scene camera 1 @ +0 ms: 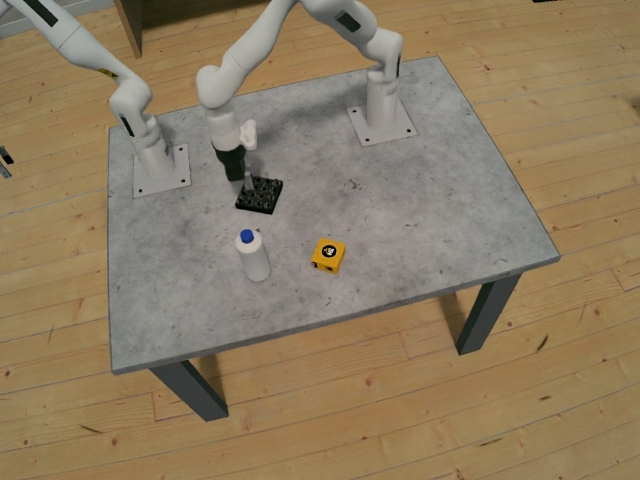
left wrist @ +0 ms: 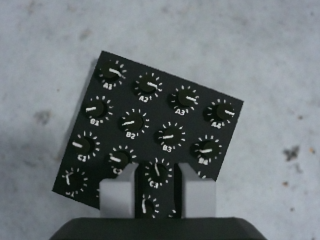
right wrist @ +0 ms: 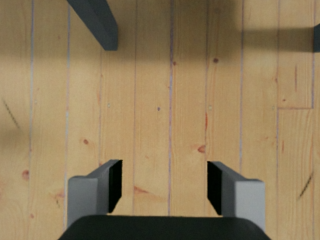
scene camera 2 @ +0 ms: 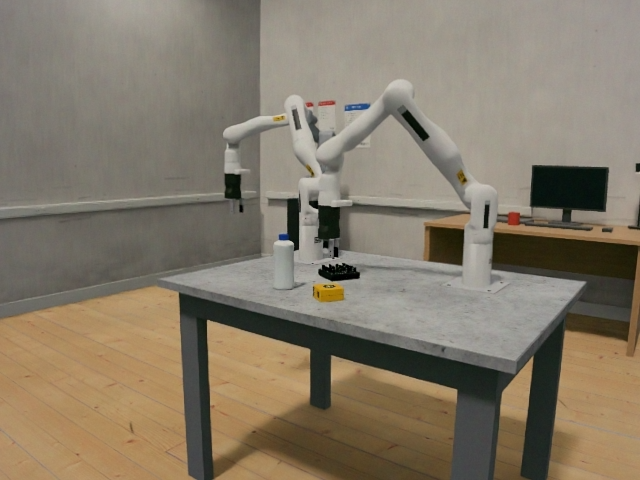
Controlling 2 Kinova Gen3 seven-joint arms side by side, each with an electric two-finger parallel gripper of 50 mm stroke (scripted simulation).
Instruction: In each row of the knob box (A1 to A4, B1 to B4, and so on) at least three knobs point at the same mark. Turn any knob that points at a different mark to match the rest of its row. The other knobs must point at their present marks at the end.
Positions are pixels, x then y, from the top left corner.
Labels:
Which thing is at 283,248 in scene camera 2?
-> A white bottle.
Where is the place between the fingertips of my right gripper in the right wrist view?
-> At 164,178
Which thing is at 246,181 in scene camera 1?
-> My left gripper.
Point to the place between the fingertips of my left gripper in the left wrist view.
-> At 158,182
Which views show my left gripper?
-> Scene camera 1, the left wrist view and scene camera 2 only.

